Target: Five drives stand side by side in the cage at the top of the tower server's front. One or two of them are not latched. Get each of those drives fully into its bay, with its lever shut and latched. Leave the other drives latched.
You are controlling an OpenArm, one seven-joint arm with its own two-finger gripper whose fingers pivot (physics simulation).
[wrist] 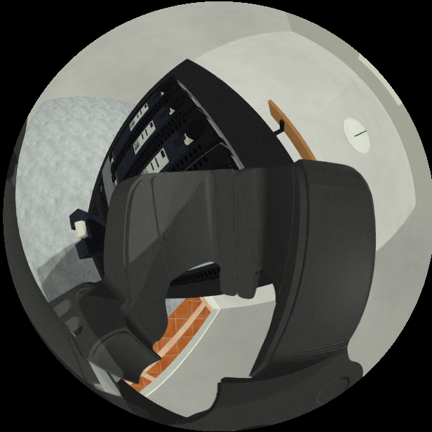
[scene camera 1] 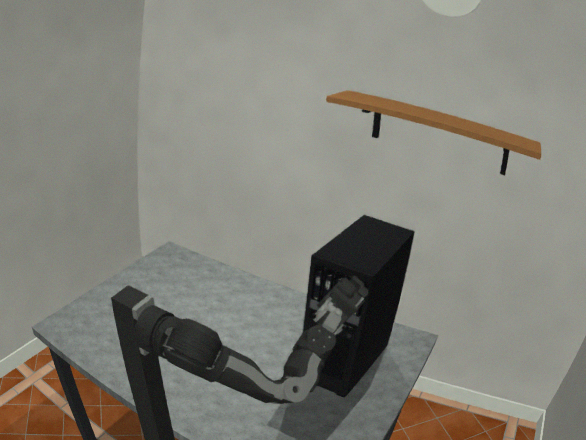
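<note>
The black tower server (scene camera 1: 385,260) (wrist: 227,112) stands on the table, with the drive cage at the top of its front. Three dark drives with white labels (wrist: 139,116) (wrist: 145,136) (wrist: 159,159) show side by side in the wrist view, their cream tabs near the cage's upper edge. A dark blue lever (wrist: 90,240) with a cream tab juts out from the front, beyond my left finger; which drive it belongs to is hidden. My gripper (scene camera 1: 356,286) (wrist: 244,235) is shut and empty, at the right part of the cage, and covers the remaining drives.
The grey table (scene camera 1: 215,285) (wrist: 57,145) carries the tower. My arm (scene camera 1: 250,367) reaches from the post (scene camera 1: 142,380) across the table to the tower's front. A wooden shelf (scene camera 1: 435,119) (wrist: 295,131) and a round clock (wrist: 356,136) are on the walls.
</note>
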